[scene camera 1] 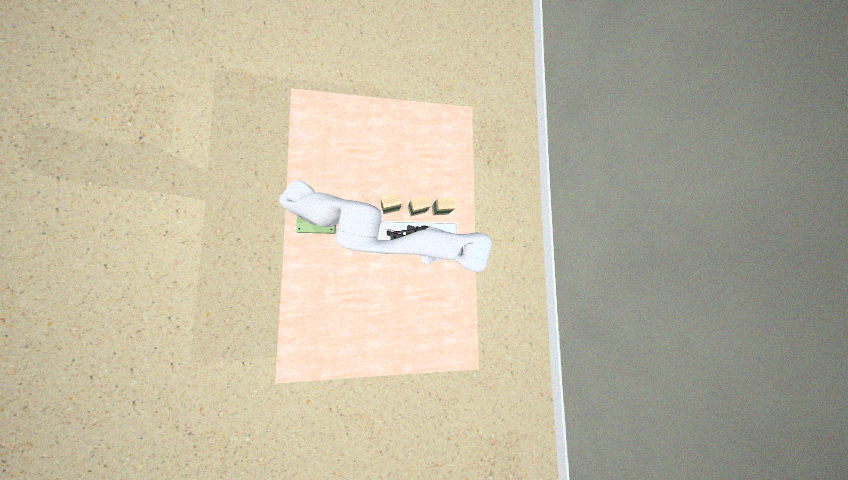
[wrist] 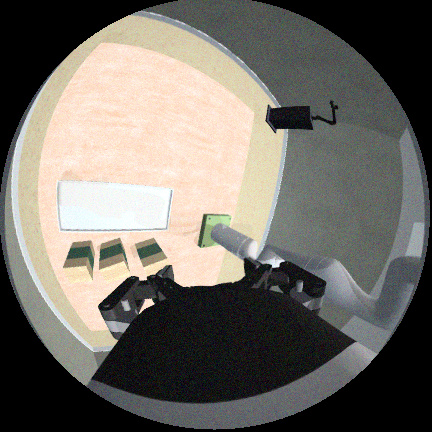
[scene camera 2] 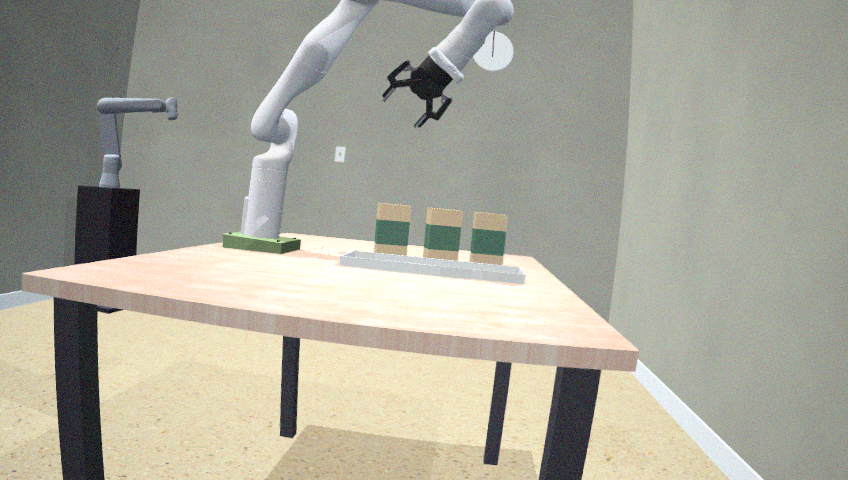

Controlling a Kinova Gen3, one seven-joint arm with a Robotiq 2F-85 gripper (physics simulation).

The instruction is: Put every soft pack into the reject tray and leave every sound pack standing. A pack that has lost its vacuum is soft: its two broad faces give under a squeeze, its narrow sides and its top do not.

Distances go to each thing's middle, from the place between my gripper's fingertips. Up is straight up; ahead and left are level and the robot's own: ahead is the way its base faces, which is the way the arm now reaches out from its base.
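Reject tray [scene camera 2: 358,259]: my hand 340 mm above it, 110 mm short of it, 20 mm to the right of it.
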